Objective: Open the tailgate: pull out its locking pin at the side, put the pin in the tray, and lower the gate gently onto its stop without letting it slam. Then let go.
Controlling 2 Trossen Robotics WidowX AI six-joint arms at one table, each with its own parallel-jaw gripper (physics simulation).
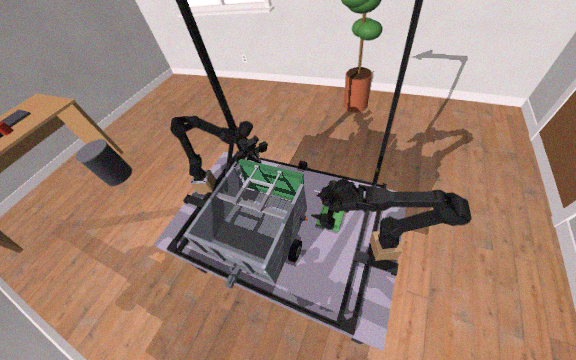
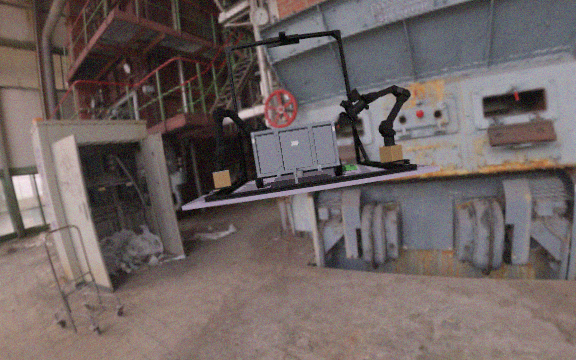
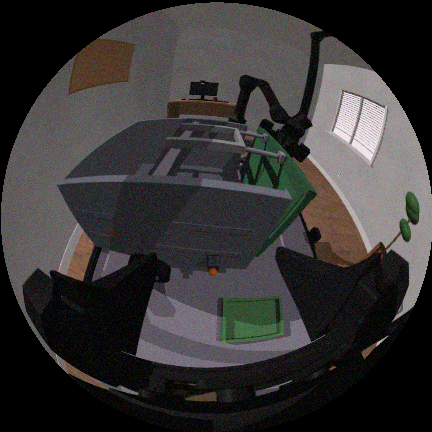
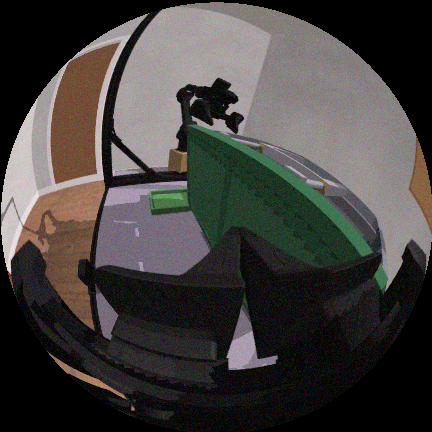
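Note:
A grey trailer stands on the table. Its green tailgate stands upright at the far end. The orange locking pin sticks out of the trailer's side near the gate. A green tray lies beside the trailer. My left gripper is open and empty, above the tray and facing the pin, a short way from it. My right gripper is shut and empty at the gate's outer face near its top corner.
A black frame with two tall posts rims the table. Tan arm bases stand at both sides. The trailer's wheel and hitch stick out. A potted plant stands on the floor beyond.

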